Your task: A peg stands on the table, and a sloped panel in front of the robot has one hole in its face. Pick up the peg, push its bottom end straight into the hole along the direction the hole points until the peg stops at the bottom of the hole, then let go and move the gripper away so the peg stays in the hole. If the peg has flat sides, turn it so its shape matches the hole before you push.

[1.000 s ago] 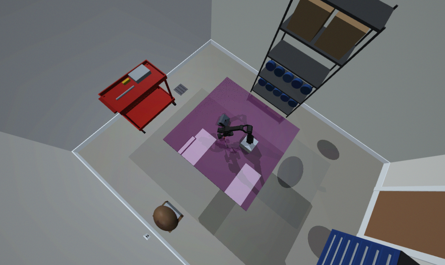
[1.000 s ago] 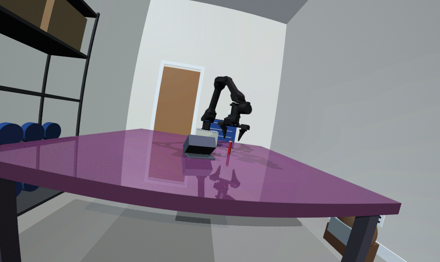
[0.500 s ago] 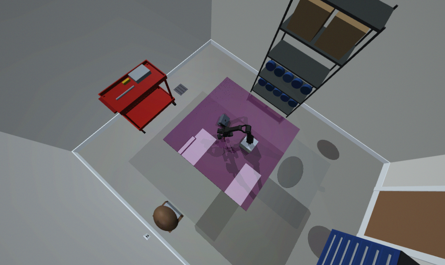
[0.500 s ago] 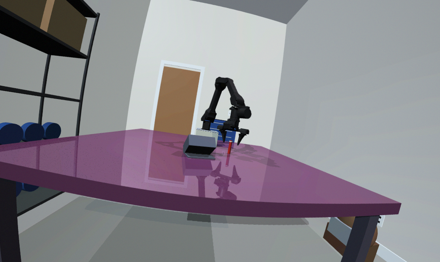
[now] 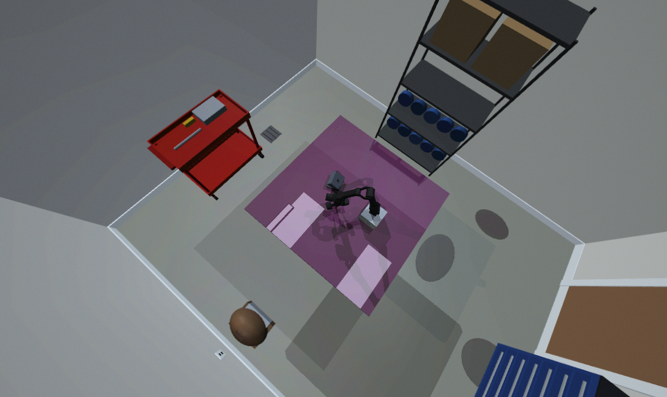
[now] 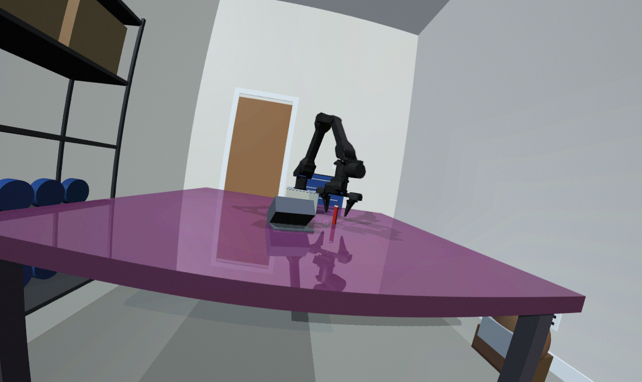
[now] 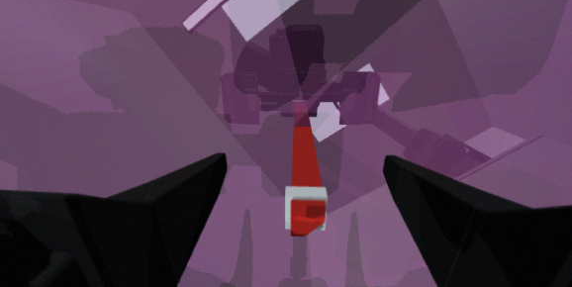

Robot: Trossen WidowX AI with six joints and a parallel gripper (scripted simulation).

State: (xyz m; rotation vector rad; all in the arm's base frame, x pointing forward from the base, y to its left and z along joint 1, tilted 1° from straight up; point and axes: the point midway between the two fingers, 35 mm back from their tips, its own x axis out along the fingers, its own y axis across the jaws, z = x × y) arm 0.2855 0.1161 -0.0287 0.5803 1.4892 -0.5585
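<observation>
The red peg is 20 mm above my gripper tip. Also, from my gripper tip: grey sloped panel: 200 mm to the right, 130 mm ahead.
</observation>
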